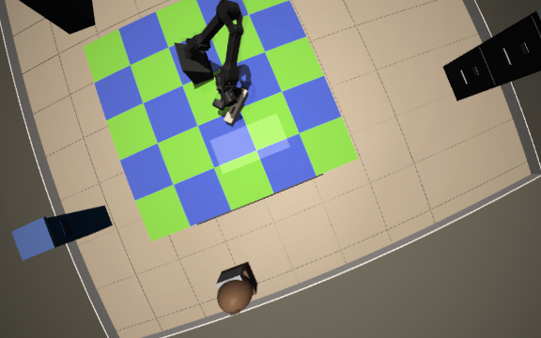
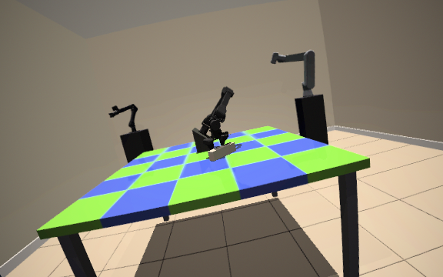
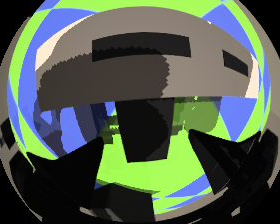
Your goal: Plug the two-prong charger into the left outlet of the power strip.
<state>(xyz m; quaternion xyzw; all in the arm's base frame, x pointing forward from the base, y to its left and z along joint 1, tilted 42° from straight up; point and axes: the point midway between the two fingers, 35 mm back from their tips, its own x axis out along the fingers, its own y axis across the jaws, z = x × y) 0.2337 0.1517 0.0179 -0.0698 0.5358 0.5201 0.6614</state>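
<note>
Right now the two-prong charger is 30 mm to the left of my gripper tip, 20 mm ahead of it and 10 mm above it.
</note>
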